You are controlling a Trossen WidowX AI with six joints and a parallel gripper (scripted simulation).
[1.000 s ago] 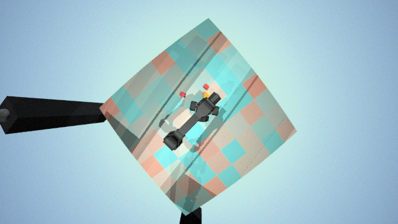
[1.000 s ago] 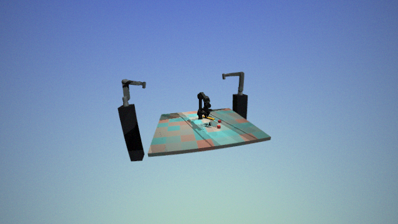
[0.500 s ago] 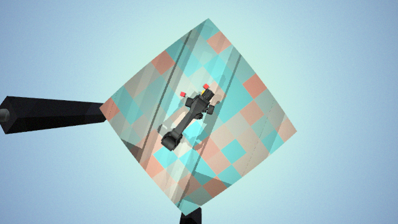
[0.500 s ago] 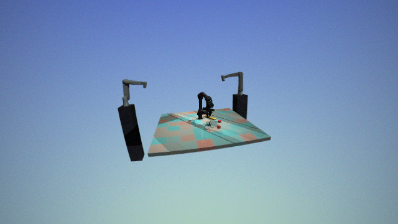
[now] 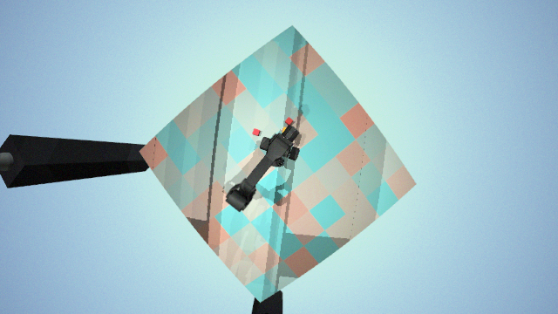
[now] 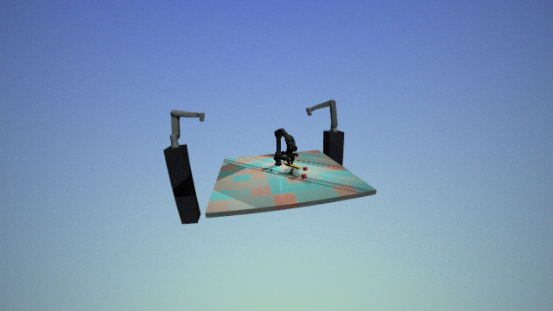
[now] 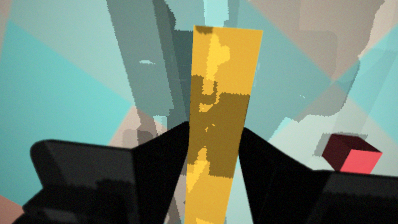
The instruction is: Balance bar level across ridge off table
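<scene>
My gripper tip is now 30 mm above the grey ridge, 20 mm to the right of it and 20 mm short of it. Round my gripper tip: yellow bar 20 mm to the left, 20 mm ahead.
</scene>
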